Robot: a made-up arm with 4 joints.
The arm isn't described. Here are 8 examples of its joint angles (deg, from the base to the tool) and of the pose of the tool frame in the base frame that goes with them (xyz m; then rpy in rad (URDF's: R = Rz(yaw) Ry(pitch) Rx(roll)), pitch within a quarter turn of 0, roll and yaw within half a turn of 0).
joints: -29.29 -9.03 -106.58 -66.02
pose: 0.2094 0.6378 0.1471 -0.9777 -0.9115 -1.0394
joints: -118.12 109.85 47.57 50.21
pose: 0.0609 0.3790 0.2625 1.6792 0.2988 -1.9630
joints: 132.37 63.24 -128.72 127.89
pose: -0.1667 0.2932 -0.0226 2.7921 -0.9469 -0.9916
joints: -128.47 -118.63 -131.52 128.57
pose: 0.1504 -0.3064 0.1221 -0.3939 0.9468 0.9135
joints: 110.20 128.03 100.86 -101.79
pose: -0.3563 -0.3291 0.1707 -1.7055 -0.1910 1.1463
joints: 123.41 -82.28 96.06 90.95
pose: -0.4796 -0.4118 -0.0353 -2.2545 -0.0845 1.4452
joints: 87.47 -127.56 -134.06 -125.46
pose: -0.5910 0.0902 0.2934 0.8560 -0.4068 -1.3694
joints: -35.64 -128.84 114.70 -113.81
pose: 0.4194 0.1348 0.5684 2.6879 0.9219 -2.2166
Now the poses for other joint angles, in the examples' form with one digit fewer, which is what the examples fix.
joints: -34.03 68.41 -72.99 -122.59
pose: -0.016 -0.207 0.004 -2.276 0.052 1.798
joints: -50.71 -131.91 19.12 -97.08
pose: 0.383 0.107 0.615 0.841 0.356 -2.280
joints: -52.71 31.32 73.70 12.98
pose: 0.397 -0.037 0.542 1.051 0.679 2.072
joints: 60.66 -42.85 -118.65 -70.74
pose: -0.224 0.579 0.606 0.654 -0.105 -2.108
